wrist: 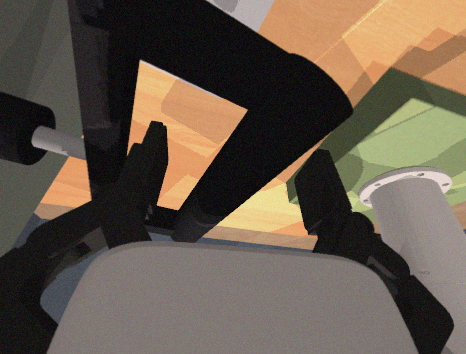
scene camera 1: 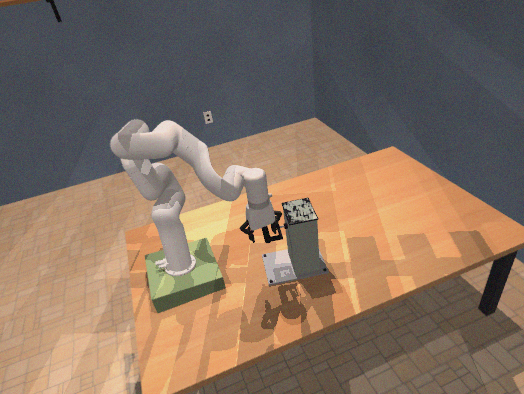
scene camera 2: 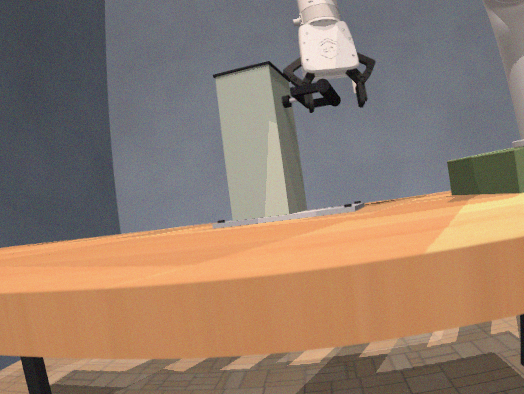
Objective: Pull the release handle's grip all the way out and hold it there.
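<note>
The release handle is a black rectangular loop; its outer bar, the grip (scene camera 1: 266, 234) (scene camera 2: 329, 93) (wrist: 250, 160), is on the side away from the grey-green pillar (scene camera 1: 304, 250) (scene camera 2: 250, 150) (wrist: 30, 60). A short stretch of metal rod (wrist: 55, 141) shows between the loop and the black collar (scene camera 2: 286, 101) (wrist: 25, 127) on the pillar. My gripper (scene camera 1: 263, 237) (scene camera 2: 336, 105) (wrist: 239, 153) is open and points down at the handle. In the wrist view one finger overlaps the loop's opening and the other is beyond the grip's outer side. Contact cannot be told.
The pillar stands on a grey base plate (scene camera 1: 276, 260) (scene camera 2: 320, 215) on the wooden table (scene camera 1: 410, 215) (scene camera 2: 250, 325). The arm's green base block (scene camera 1: 185, 295) (scene camera 2: 485, 172) (wrist: 410, 135) is on the table, on the handle's side of the pillar.
</note>
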